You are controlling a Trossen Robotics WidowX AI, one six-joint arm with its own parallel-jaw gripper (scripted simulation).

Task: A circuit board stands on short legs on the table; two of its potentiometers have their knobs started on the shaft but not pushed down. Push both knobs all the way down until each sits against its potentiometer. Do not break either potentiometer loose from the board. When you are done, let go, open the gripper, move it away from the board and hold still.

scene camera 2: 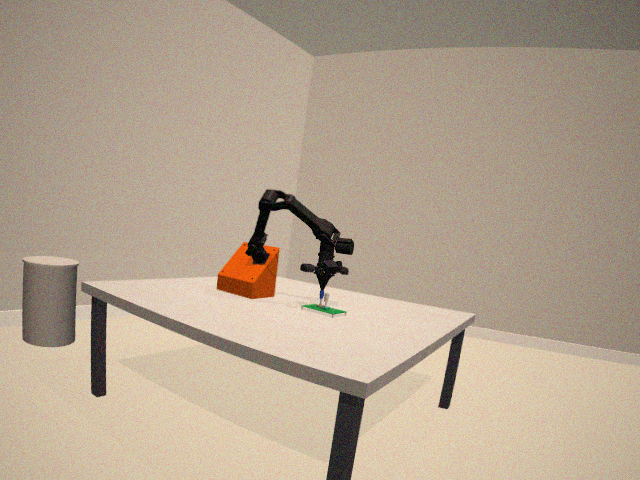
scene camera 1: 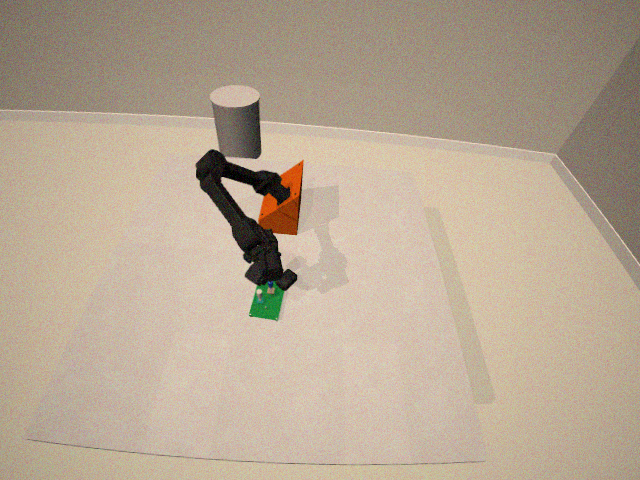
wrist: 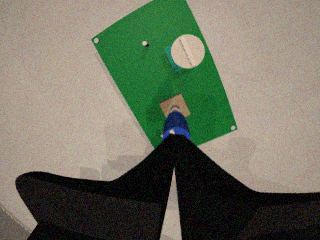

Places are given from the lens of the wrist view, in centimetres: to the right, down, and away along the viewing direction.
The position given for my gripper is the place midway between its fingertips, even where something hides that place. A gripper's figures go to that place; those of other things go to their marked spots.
my gripper [wrist: 175, 140]: 1, 1, 10
white knob [wrist: 187, 51]: 1, -4, 7
